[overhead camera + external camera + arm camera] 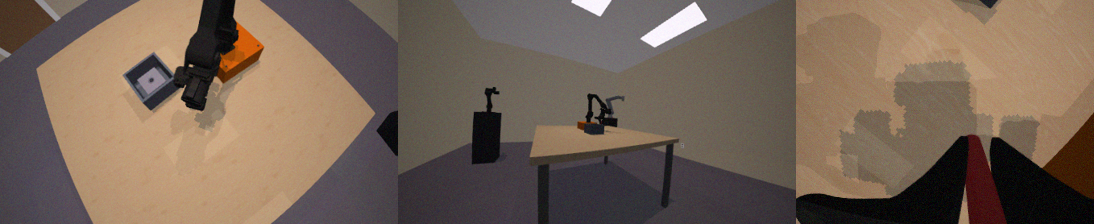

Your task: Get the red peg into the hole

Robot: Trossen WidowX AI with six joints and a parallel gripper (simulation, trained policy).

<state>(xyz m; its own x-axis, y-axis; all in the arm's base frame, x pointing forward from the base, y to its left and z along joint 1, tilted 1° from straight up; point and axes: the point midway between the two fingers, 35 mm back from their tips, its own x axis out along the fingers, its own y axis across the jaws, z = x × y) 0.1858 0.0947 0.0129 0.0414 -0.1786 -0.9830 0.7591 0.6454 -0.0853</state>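
Right now my gripper tip is 16 cm to the left of the plate, 13 cm short of it and 3 cm above it. The rest, counted from my gripper tip: box 16 cm to the right, 13 cm ahead, 5 cm below; then red peg 1 cm to the left, 1 cm behind, 1 cm above.
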